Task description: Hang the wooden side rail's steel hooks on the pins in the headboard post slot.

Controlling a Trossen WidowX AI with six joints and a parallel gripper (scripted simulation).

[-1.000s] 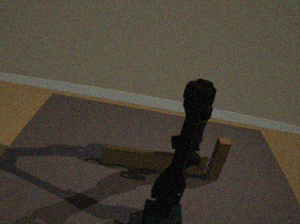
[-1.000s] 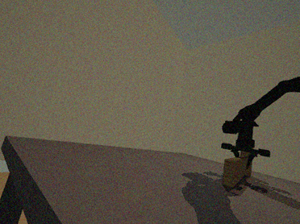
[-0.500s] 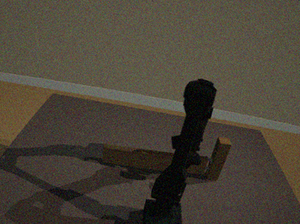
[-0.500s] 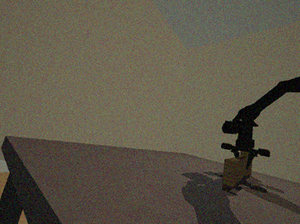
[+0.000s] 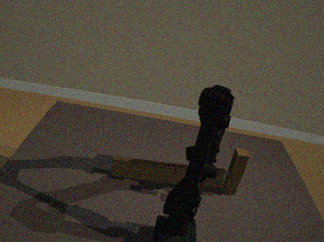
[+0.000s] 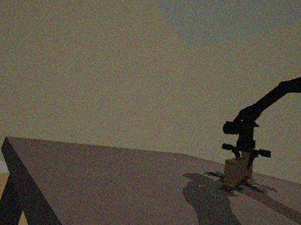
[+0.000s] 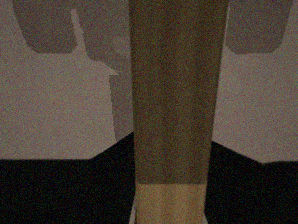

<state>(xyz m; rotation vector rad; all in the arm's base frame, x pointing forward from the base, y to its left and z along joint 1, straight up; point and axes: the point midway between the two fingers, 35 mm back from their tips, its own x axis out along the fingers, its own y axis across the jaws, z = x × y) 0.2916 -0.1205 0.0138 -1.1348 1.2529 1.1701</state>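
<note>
Right now the headboard post is 12 cm to the right of my gripper tip, 4 cm above it and 1 cm behind it.
</note>
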